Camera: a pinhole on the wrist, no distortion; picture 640 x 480 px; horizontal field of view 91.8 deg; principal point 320.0 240.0 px. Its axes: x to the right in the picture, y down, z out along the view. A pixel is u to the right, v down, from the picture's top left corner.
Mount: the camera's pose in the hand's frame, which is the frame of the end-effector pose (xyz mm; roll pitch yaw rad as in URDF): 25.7 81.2 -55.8 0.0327 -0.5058 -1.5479
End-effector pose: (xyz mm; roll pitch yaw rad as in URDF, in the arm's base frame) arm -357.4 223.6 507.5 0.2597 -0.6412 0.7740
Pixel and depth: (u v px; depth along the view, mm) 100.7 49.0 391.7
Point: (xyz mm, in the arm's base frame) -923.2 298.6 581.5
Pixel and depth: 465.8 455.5 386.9
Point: -378.8 228.4 993.2
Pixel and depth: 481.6 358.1 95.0
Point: -402.9 275.5 600.6
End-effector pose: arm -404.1 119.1 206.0 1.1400 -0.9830 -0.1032
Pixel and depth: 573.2 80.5 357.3
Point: -663.2 -216.3 153.2
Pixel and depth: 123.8 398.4 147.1
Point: -534.0 204.6 409.1
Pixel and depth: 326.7 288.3 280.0
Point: -608.4 53.2 405.6
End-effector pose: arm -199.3 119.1 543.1 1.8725 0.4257 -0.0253
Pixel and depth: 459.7 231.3 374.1
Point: -204.9 -251.5 546.1
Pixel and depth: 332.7 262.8 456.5
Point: -104.2 -306.1 680.5
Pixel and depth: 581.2 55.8 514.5
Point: -577.4 -421.8 450.2
